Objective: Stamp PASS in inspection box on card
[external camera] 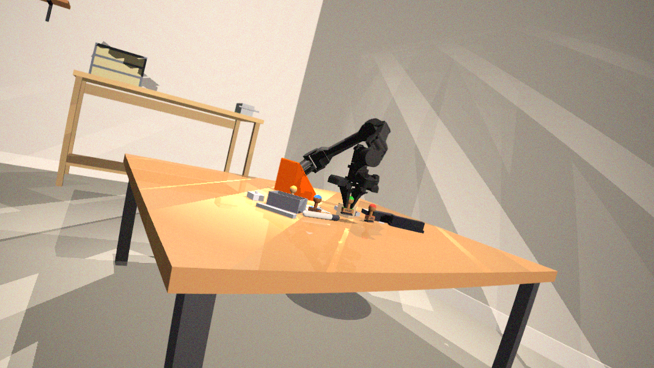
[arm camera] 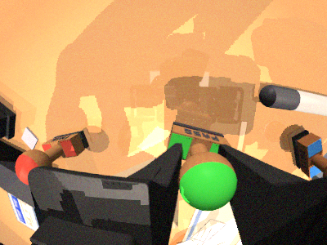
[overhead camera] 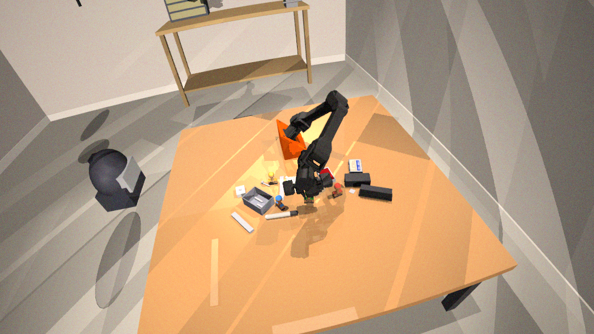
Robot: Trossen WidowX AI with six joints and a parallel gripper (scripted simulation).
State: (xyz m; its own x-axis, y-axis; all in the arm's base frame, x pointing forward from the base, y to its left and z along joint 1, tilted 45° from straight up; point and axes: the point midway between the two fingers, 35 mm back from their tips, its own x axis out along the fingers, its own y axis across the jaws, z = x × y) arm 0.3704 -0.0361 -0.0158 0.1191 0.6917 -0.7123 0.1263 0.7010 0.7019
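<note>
Right now my gripper tip is 13 cm to the right of the red ink pad, 12 cm past it and 4 cm above it. The rest, counted from my gripper tip: tan block (6 cm to the left, 6 cm behind, 2 cm below); green-knobbed stamp (right at my gripper tip); marker (11 cm to the right, 3 cm below, 2 cm ahead).
</note>
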